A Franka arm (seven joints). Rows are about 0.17 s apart.
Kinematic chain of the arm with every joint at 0, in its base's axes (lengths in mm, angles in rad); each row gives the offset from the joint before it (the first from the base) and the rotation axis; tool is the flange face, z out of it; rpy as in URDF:
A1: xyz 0 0 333 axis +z
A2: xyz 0 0 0 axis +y
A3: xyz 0 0 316 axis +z
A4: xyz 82.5 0 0 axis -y
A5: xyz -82.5 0 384 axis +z
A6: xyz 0 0 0 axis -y
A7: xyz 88 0 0 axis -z
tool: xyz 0 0 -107 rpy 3.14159 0 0
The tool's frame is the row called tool.
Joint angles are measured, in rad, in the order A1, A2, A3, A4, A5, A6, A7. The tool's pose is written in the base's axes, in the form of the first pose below.
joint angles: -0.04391 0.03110 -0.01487 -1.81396 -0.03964 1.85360 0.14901
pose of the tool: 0.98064 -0.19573 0.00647 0.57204; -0.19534 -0.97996 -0.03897 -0.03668; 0.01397 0.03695 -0.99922 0.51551; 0 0 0 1
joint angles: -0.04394 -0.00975 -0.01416 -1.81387 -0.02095 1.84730 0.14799
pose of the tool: 0.97895 -0.19975 0.04198 0.56358; -0.19895 -0.97975 -0.02249 -0.03446; 0.04562 0.01367 -0.99887 0.53818; 0 0 0 1
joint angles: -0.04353 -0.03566 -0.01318 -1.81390 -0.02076 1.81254 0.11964
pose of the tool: 0.98469 -0.17114 0.03316 0.55457; -0.17049 -0.98512 -0.02160 -0.03330; 0.03637 0.01562 -0.99922 0.54948; 0 0 0 1
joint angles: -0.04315 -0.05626 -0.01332 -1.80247 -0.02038 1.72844 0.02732
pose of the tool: 0.99661 -0.08011 -0.01880 0.54221; -0.08046 -0.99659 -0.01835 -0.03268; -0.01727 0.01980 -0.99965 0.55883; 0 0 0 1
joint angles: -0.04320 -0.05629 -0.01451 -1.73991 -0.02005 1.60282 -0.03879
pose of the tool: 0.99652 -0.01676 -0.08167 0.53350; -0.01800 -0.99973 -0.01454 -0.03310; -0.08140 0.01596 -0.99655 0.57815; 0 0 0 1
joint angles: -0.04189 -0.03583 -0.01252 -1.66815 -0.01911 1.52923 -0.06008
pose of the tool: 0.99458 0.00654 -0.10376 0.53508; 0.00521 -0.99990 -0.01303 -0.03137; -0.10384 0.01241 -0.99452 0.59502; 0 0 0 1
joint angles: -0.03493 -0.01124 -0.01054 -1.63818 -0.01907 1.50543 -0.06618
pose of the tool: 0.99231 0.02129 -0.12194 0.54069; 0.01981 -0.99971 -0.01338 -0.02678; -0.12219 0.01087 -0.99245 0.59387; 0 0 0 1
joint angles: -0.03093 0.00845 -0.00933 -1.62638 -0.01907 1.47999 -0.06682
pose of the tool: 0.98757 0.02698 -0.15485 0.54358; 0.02529 -0.99960 -0.01285 -0.02406; -0.15514 0.00877 -0.98785 0.58678; 0 0 0 1
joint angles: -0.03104 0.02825 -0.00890 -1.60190 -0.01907 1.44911 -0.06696
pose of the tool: 0.98317 0.02706 -0.18066 0.54639; 0.02531 -0.99961 -0.01197 -0.02400; -0.18092 0.00720 -0.98347 0.58505; 0 0 0 1
